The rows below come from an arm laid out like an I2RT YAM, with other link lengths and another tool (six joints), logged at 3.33 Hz.
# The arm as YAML. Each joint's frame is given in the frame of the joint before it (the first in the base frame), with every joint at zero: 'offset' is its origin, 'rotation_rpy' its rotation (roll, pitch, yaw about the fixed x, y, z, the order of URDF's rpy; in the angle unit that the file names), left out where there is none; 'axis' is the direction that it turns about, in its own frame. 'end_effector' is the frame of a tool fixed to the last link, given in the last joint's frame.
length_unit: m
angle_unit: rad
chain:
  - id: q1
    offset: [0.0, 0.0, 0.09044]
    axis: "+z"
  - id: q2
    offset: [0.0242, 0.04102, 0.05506]
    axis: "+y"
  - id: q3
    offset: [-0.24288, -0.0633, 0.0]
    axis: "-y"
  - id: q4
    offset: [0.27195, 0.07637, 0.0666]
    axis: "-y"
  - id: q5
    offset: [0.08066, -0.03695, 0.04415]
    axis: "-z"
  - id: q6
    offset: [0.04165, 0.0, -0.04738]
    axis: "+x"
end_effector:
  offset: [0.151, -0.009, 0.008]
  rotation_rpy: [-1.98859, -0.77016, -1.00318]
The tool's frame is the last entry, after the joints.
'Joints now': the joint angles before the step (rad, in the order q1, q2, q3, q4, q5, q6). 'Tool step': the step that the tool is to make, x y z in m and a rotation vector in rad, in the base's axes. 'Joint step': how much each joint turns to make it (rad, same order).
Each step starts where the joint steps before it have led.
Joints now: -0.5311 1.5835 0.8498 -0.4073 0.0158 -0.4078
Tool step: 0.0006 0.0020 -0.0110 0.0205 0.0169 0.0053
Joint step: 0.0000 0.0408 0.0094 0.0064 -0.0105 -0.0012
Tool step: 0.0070 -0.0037 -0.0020 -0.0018 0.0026 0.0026
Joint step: 0.0020 0.0370 0.0320 0.0037 0.0024 -0.0017
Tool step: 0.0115 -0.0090 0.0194 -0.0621 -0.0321 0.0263
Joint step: 0.0063 -0.0266 0.0198 0.0132 0.0257 -0.0340
